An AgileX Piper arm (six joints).
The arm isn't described. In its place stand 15 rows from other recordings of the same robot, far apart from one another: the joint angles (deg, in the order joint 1, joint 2, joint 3, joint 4, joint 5, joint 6), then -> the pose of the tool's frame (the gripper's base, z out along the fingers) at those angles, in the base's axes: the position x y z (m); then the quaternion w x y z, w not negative.
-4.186, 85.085, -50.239, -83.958, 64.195, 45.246 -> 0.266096 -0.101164 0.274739 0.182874 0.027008 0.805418 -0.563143
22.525, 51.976, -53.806, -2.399, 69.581, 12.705 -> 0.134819 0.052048 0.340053 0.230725 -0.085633 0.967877 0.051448
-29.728, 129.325, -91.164, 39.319, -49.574, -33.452 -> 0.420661 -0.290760 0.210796 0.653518 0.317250 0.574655 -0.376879
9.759, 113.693, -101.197, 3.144, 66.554, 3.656 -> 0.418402 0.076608 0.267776 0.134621 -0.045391 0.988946 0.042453
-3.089, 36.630, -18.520, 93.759, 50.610, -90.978 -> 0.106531 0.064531 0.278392 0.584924 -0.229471 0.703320 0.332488
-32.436, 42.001, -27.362, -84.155, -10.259, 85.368 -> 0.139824 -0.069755 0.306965 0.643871 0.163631 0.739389 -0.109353
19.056, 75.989, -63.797, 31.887, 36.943, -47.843 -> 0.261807 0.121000 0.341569 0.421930 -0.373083 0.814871 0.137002
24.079, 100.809, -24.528, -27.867, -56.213, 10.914 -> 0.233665 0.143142 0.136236 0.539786 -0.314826 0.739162 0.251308
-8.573, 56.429, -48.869, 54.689, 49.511, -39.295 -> 0.191091 0.028306 0.347792 0.437172 -0.060007 0.854692 0.273460
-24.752, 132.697, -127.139, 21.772, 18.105, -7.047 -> 0.510283 -0.223715 0.296782 0.592407 0.233060 0.771123 -0.010342
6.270, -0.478, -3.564, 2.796, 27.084, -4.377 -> 0.047477 0.007250 0.192221 0.586849 -0.064054 0.806546 0.031448
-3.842, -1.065, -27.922, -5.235, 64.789, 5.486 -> -0.009950 -0.006861 0.268429 0.493987 0.074110 0.865452 -0.038452
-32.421, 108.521, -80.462, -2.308, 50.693, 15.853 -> 0.328638 -0.212088 0.213194 0.137300 0.395219 0.907497 -0.037402
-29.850, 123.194, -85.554, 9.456, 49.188, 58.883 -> 0.372824 -0.200904 0.132144 0.052155 0.730334 0.676173 0.081746
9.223, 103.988, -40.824, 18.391, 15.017, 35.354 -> 0.279150 0.052864 0.099779 0.109458 0.363598 0.918111 0.113525
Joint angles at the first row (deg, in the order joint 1, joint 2, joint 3, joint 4, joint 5, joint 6):
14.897 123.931 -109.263 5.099 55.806 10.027
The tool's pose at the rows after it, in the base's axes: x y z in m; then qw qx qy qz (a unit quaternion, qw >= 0):
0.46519 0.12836 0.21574 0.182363 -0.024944 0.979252 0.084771
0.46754 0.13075 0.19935 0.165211 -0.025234 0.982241 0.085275
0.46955 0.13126 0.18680 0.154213 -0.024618 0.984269 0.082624
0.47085 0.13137 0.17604 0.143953 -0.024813 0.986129 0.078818
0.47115 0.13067 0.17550 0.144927 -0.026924 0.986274 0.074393
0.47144 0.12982 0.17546 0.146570 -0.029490 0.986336 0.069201
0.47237 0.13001 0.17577 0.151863 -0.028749 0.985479 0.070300
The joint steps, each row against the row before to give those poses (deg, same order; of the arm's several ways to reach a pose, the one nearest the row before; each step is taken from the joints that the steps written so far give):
-0.344 2.120 -0.117 0.516 -0.113 -0.631
0.115 1.949 0.002 0.573 -0.002 -0.229
0.000 1.488 0.001 0.000 -0.172 0.000
0.000 1.262 -0.003 -0.172 0.002 0.001
0.000 0.057 0.003 -0.573 -0.059 -0.001
0.000 -0.001 -0.002 -0.688 -0.056 0.001
0.000 0.000 0.001 0.000 -0.631 0.057

